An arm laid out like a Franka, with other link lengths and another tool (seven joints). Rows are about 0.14 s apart.
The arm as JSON. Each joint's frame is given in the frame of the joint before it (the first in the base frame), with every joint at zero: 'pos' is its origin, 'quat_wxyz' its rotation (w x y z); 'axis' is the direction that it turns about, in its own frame. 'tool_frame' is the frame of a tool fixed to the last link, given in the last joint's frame.
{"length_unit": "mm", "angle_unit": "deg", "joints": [
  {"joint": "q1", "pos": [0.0, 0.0, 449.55], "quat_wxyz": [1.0, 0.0, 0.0, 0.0], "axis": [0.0, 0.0, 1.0]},
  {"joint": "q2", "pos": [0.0, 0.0, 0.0], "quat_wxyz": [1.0, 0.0, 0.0, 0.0], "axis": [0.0, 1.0, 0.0]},
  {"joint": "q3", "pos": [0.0, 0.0, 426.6], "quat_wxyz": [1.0, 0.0, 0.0, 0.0], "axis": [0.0, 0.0, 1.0]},
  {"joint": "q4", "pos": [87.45, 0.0, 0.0], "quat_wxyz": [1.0, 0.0, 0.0, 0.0], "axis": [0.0, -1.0, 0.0]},
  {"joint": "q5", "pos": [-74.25, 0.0, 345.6], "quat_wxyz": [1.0, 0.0, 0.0, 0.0], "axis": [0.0, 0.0, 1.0]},
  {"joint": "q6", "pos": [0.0, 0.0, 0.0], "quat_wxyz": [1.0, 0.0, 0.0, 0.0], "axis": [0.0, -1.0, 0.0]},
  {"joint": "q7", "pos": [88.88, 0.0, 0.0], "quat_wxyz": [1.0, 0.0, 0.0, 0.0], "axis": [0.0, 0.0, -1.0]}
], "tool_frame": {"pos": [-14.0, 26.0, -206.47], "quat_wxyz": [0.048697, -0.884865, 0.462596, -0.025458]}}
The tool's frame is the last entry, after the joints.
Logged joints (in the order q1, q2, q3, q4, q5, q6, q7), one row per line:
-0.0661 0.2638 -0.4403 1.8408 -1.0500 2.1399 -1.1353
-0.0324 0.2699 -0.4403 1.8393 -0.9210 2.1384 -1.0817
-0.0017 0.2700 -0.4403 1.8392 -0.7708 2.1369 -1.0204
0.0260 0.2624 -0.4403 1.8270 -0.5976 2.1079 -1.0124
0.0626 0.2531 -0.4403 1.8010 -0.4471 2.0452 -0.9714
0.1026 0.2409 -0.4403 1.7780 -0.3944 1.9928 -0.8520
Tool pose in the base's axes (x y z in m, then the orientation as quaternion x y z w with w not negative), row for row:
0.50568 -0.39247 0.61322 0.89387 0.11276 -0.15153 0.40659
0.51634 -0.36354 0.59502 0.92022 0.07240 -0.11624 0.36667
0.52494 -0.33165 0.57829 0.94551 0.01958 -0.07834 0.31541
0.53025 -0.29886 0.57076 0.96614 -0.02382 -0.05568 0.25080
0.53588 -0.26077 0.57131 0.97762 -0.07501 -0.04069 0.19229
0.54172 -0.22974 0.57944 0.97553 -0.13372 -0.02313 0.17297
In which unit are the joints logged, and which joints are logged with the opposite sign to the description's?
The joints are logged in radians. Opposite sign: q4.
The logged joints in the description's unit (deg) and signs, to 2 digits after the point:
-3.79 15.11 -25.23 -105.47 -60.16 122.61 -65.05
-1.86 15.46 -25.23 -105.38 -52.77 122.52 -61.98
-0.10 15.47 -25.23 -105.38 -44.16 122.44 -58.46
1.49 15.03 -25.23 -104.68 -34.24 120.77 -58.01
3.59 14.50 -25.23 -103.19 -25.62 117.18 -55.66
5.88 13.80 -25.23 -101.87 -22.60 114.18 -48.82

